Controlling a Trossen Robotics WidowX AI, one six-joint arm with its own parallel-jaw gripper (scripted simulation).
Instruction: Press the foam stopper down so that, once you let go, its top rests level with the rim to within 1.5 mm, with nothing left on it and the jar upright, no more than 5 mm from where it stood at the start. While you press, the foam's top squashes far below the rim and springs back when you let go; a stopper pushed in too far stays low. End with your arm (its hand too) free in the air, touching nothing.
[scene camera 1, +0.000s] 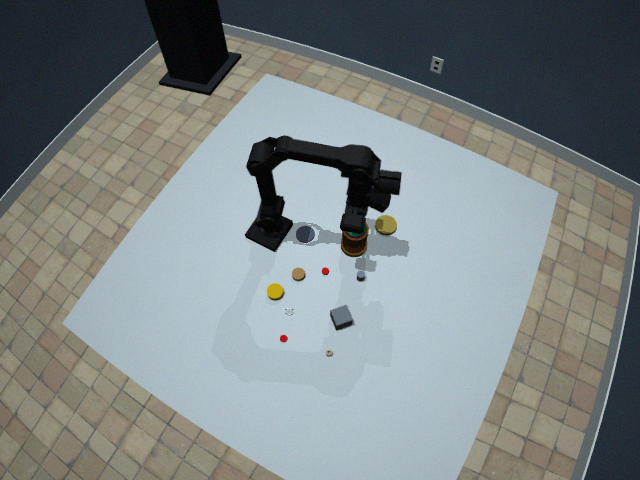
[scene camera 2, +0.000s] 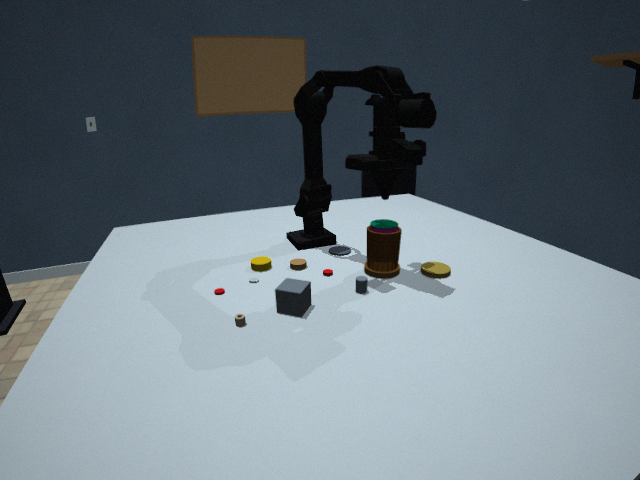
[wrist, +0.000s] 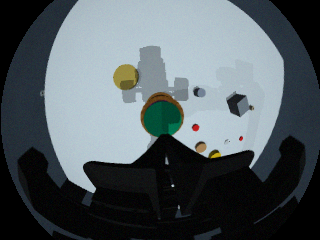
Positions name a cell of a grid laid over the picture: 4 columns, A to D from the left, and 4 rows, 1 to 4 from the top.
Scene:
The gripper shows in scene camera 1 (C2), in scene camera 2 (C2) and in the wrist view (C3).

